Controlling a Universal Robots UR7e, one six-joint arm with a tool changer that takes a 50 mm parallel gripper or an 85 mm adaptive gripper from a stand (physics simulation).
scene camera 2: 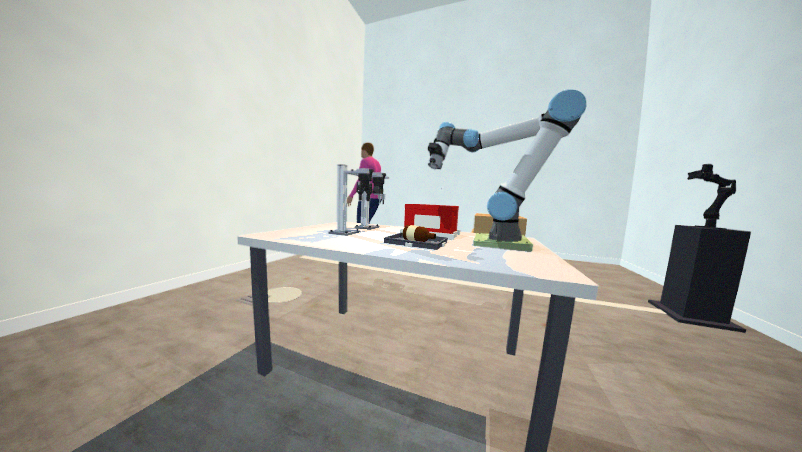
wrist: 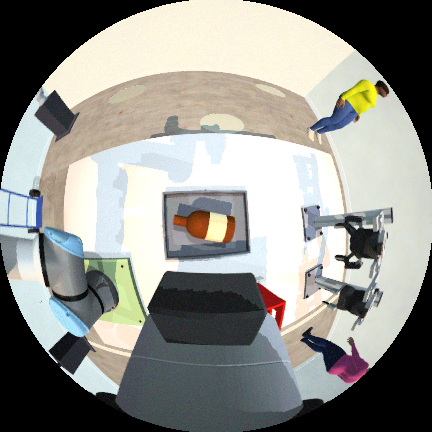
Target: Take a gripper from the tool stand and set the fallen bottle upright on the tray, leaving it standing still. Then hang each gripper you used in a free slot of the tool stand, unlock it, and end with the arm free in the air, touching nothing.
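Places are measured from the arm's base along level axes (x ahead, y left, z up), in metres.
Pixels of known places: end effector, tool point: (scene camera 2: 433,166); arm's base, origin of the base link: (scene camera 2: 504,238) (wrist: 100,290).
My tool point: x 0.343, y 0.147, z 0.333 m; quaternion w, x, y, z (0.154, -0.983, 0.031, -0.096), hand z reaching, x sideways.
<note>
For each thing: its top centre in the pictures, then the offset to it from my tool point. "pt": a spot on its surface instead.
- brown bottle, middle of its top: (wrist: 203,224) (scene camera 2: 420,226) dx +0.032, dy +0.057, dz -0.285 m
- dark tray, surface spot: (wrist: 172,200) pt dx -0.048, dy +0.132, dz -0.359 m
- arm's tool end, surface spot: (scene camera 2: 435,168) pt dx -0.010, dy +0.005, dz -0.011 m
- red divided box, middle of its top: (wrist: 232,342) (scene camera 2: 432,205) dx +0.060, dy -0.237, dz -0.189 m
The brown bottle (scene camera 2: 418,233) (wrist: 207,226) with a cream label lies on its side in the dark tray (scene camera 2: 432,244) (wrist: 172,200); its neck points left in the wrist view. The arm's tool end (scene camera 2: 435,164) is bare, with no gripper on it, high above the table. The tool stand (scene camera 2: 341,202) (wrist: 367,217) holds two black grippers. In the wrist view, the larger adaptive gripper (wrist: 343,239) hangs with its fingers apart. The smaller parallel gripper (wrist: 350,301) hangs beside it; its finger opening is unclear.
A red divided box (scene camera 2: 432,208) (wrist: 274,297) stands behind the tray. The arm's base stands on a green plate (scene camera 2: 487,243) (wrist: 127,285), with a tan box (scene camera 2: 481,222) behind it. A person in pink (scene camera 2: 371,163) (wrist: 348,368) and a person in yellow (wrist: 361,97) are beyond the table.
</note>
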